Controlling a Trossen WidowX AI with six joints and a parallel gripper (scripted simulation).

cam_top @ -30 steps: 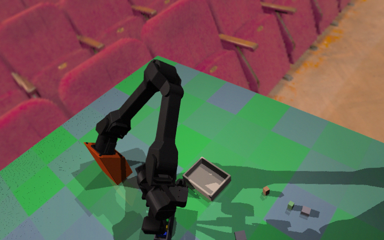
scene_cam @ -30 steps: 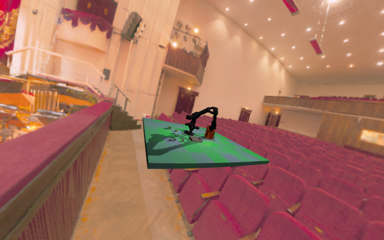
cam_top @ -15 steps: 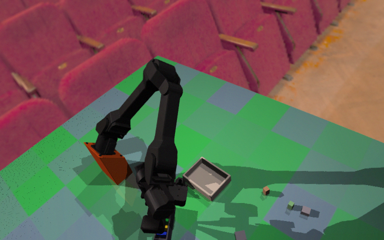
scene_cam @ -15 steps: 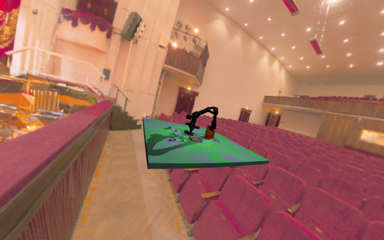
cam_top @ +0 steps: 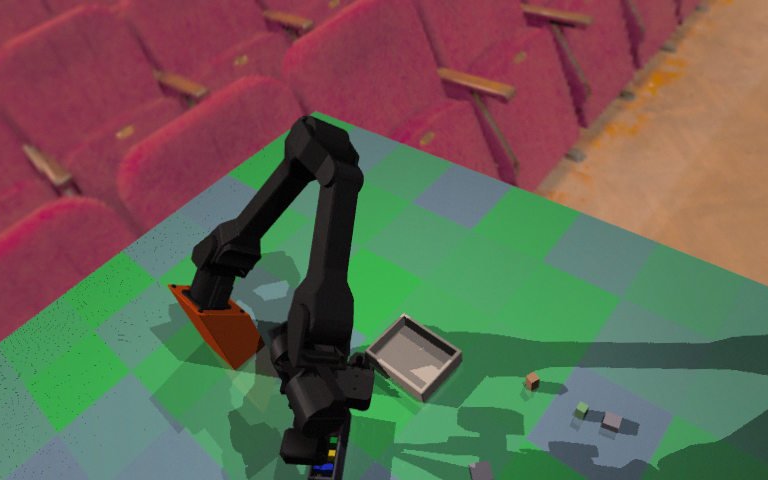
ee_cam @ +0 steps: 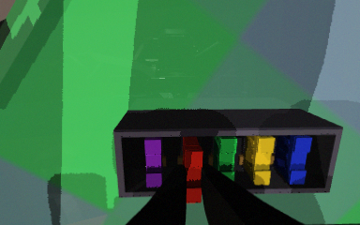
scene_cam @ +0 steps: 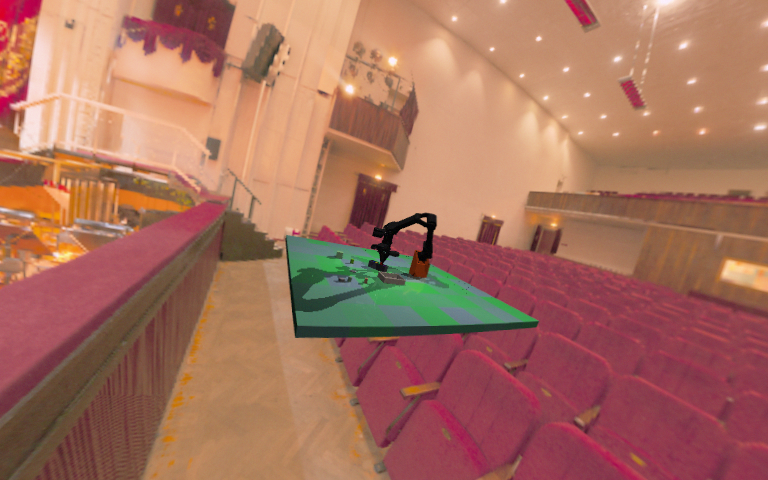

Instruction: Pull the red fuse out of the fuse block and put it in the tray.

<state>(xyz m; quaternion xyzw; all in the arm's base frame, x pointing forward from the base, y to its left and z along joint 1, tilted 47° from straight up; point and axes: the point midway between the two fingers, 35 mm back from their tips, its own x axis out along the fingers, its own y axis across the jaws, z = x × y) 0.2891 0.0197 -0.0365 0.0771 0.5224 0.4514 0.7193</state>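
Right now the purple fuse is 10 mm behind my gripper tip, 20 mm to the left of it and 20 mm below it. The rest, counted from my gripper tip: red fuse: 10 mm below; then yellow fuse: 20 mm ahead, 30 mm to the right, 20 mm below; then green fuse: 10 mm ahead, 20 mm to the right, 20 mm below.
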